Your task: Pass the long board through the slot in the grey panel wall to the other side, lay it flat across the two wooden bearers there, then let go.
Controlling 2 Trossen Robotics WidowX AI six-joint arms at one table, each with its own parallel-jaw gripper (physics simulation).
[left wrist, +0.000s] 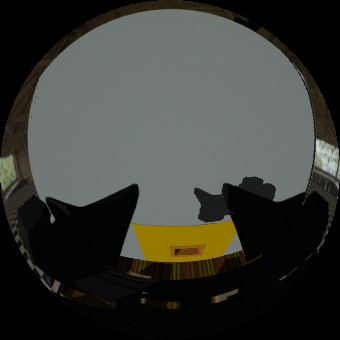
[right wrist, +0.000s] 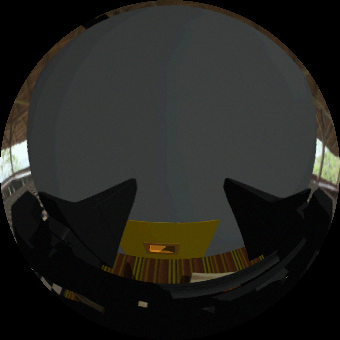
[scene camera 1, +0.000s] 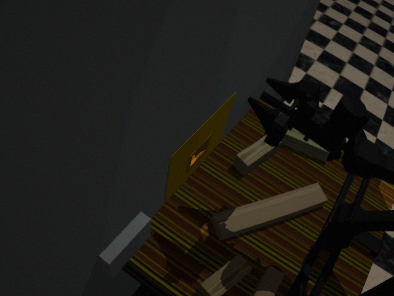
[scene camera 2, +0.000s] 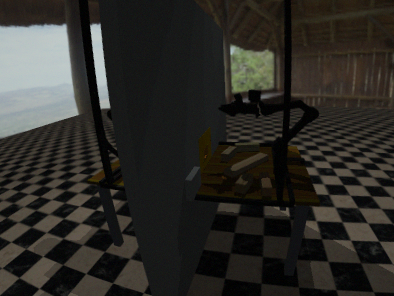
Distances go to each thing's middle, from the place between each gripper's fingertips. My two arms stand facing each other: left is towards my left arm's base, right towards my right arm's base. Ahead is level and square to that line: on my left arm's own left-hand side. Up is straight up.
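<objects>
Grey block (scene camera 1: 126, 244): a fair way to the right of my left hand, far behind it and far below it.
Relative to my right hand, the grey block is far below it, far behind it and a fair way to the left of it.
</objects>
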